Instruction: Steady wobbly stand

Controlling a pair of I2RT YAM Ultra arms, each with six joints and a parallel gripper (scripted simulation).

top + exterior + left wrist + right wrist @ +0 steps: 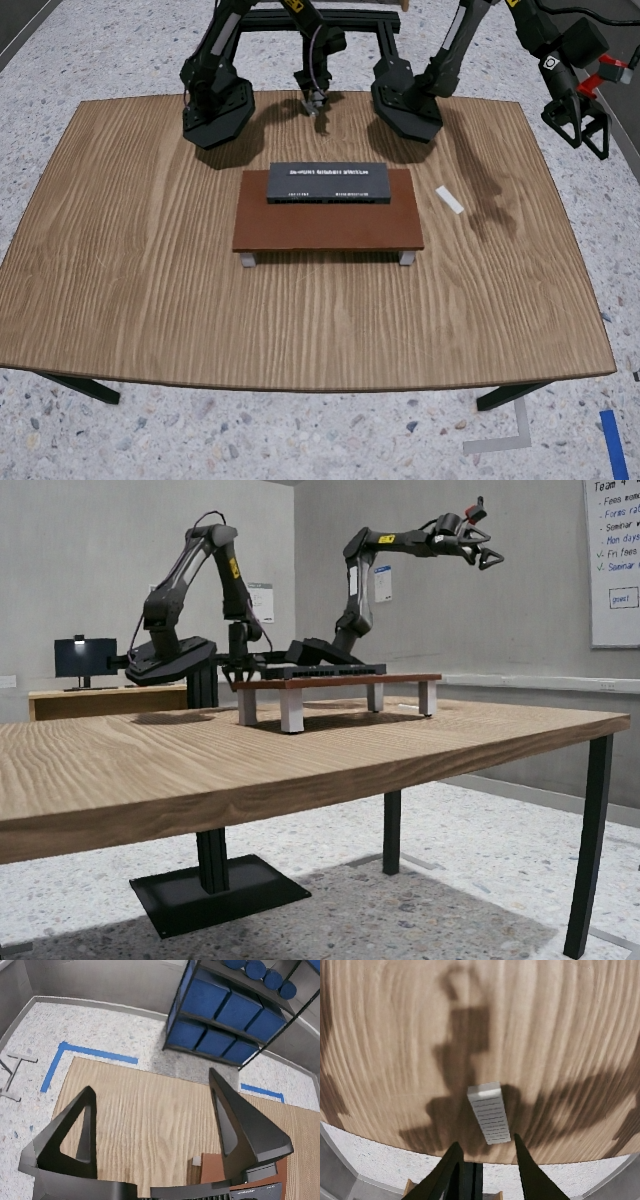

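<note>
The network switch lies 39 cm ahead of my right hand, 5 cm above it and 2 cm to the left of it. Also, from my right hand: brown stand: 45 cm ahead, 2 cm to the left, 1 cm below.
</note>
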